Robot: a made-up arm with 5 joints.
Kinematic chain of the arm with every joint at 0, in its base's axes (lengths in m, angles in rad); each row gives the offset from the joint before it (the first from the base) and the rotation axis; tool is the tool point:
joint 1: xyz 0 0 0.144 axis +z
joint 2: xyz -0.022 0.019 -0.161 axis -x
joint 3: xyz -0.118 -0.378 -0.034 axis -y
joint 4: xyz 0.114 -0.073 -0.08 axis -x
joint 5: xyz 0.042 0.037 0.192 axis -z
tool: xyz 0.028 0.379 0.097
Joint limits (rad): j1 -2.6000..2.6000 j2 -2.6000..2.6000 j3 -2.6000..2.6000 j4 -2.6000..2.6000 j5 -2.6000..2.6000
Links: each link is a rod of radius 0.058 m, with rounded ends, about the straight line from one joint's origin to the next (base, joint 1, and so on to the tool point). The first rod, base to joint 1, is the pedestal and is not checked.
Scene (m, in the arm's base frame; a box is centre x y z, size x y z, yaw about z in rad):
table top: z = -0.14
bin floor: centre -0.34 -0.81 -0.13 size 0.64 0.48 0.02 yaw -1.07
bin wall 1: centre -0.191 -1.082 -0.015 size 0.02 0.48 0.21 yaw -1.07
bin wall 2: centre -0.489 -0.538 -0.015 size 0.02 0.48 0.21 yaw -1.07
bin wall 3: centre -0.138 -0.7 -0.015 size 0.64 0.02 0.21 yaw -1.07
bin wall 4: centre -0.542 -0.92 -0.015 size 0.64 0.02 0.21 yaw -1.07
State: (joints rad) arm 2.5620 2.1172 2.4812 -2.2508 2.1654
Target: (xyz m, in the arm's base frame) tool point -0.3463 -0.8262 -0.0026
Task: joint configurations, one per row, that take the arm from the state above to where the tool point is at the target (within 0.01 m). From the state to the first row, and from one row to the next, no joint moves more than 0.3 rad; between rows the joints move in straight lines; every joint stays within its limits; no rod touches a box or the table.
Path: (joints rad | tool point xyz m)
1: 2.4029 2.3949 2.4838 -2.1240 2.0277 | -0.3463 -0.8262 -0.0026

